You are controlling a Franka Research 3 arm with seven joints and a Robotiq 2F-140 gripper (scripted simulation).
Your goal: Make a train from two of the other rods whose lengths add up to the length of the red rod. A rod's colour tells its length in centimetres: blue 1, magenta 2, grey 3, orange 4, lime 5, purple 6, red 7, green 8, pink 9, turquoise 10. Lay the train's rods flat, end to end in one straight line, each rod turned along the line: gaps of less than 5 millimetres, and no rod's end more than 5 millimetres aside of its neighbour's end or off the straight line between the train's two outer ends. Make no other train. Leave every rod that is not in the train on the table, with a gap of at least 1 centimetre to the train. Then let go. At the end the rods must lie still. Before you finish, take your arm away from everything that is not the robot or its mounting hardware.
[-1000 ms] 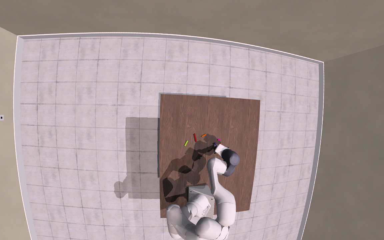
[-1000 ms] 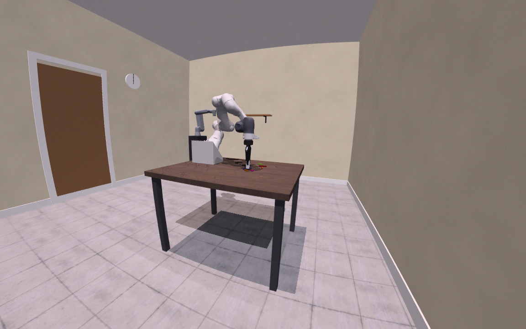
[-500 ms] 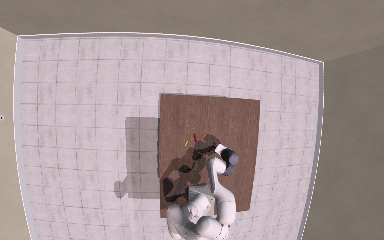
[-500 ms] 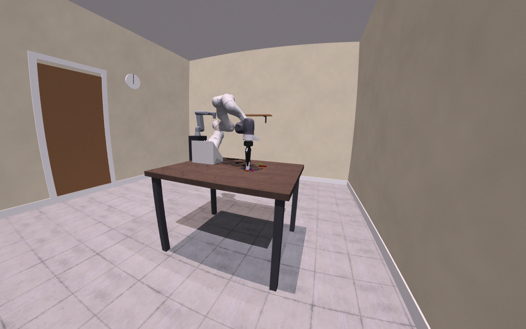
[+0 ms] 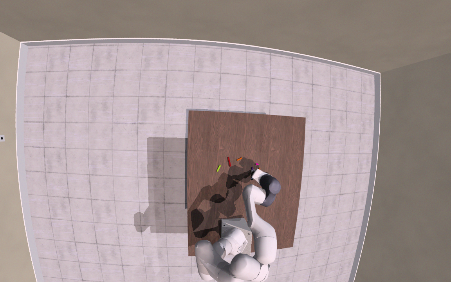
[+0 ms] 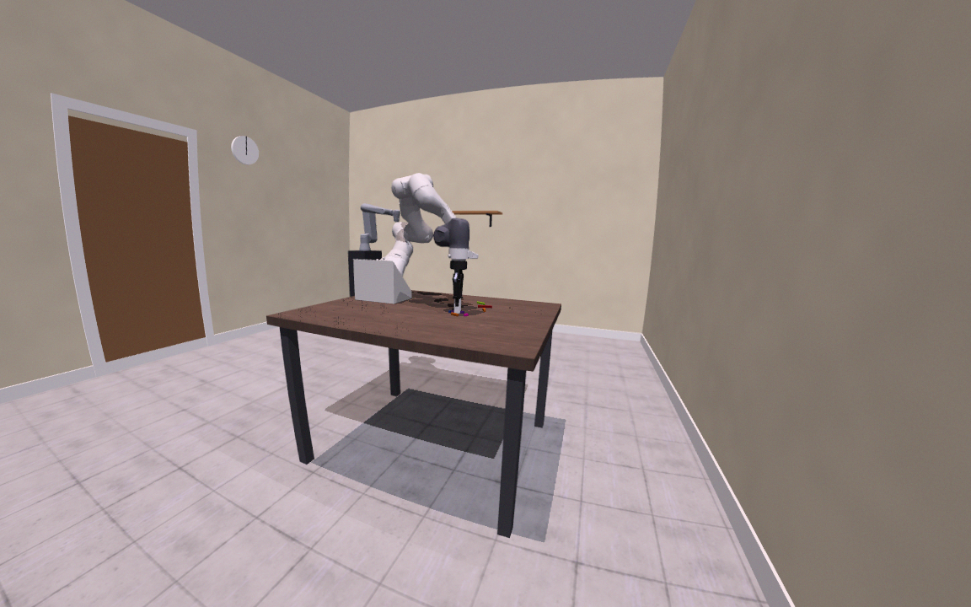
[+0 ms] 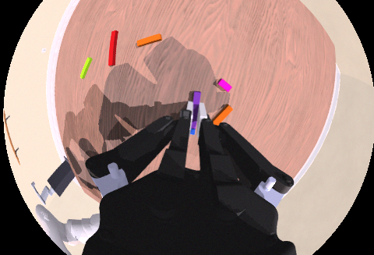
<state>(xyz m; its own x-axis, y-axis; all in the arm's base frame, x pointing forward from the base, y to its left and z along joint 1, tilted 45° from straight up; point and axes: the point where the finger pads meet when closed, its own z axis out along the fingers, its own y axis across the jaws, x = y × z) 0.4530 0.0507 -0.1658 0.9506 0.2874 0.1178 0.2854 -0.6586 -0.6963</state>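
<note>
Right now the purple rod is 30 mm below my hand. The rest, counted from my hand: small blue rod 40 mm behind, 30 mm below, 10 mm to the right; magenta rod 60 mm ahead, 30 mm to the right, 30 mm below; red rod 190 mm to the left, 50 mm ahead, 30 mm below.
</note>
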